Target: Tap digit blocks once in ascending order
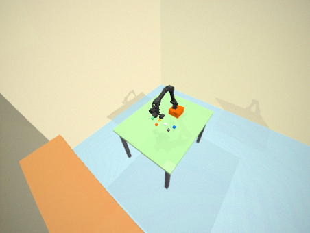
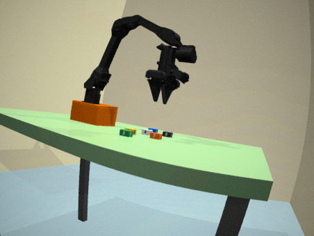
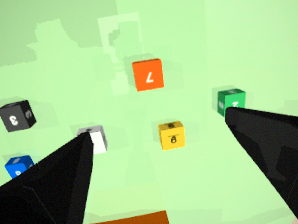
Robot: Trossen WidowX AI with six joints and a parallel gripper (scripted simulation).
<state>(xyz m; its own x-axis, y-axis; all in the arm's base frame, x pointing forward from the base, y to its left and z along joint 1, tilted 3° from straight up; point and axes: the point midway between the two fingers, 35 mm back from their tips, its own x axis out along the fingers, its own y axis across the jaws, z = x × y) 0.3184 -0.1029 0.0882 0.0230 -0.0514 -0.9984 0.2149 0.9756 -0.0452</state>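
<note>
Right now the green block is 11 cm to the right of my gripper tip, 11 cm below it and 7 cm behind it. The rest, counted from my gripper tip: yellow block 11 cm below, 9 cm behind, 1 cm to the right; orange block 11 cm below, 1 cm to the right, 1 cm ahead; white block 11 cm below, 9 cm to the left, 5 cm behind.
</note>
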